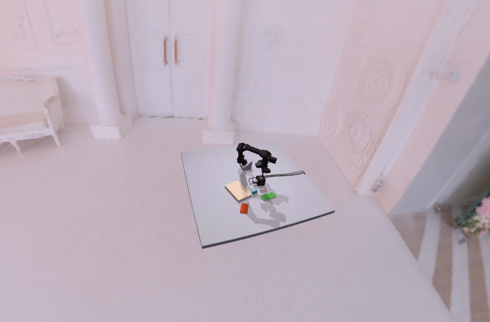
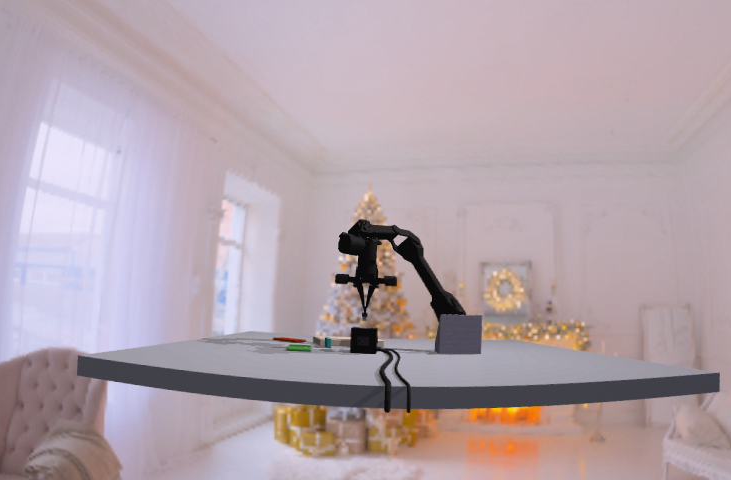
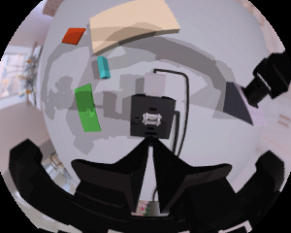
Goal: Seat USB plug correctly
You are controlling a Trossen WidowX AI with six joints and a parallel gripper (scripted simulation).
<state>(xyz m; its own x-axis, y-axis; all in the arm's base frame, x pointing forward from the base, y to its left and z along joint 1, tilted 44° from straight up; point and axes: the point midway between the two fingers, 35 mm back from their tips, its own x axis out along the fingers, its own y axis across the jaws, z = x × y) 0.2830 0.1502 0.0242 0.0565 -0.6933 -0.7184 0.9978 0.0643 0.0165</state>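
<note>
The USB socket lies 10 mm to the right of my gripper tip and 70 mm below it. The rest, counted from my gripper tip: dark USB plug (20 mm below); then teal block (130 mm ahead, 110 mm to the right, 120 mm below); then green block (200 mm ahead, 10 mm to the left, 130 mm below).
</note>
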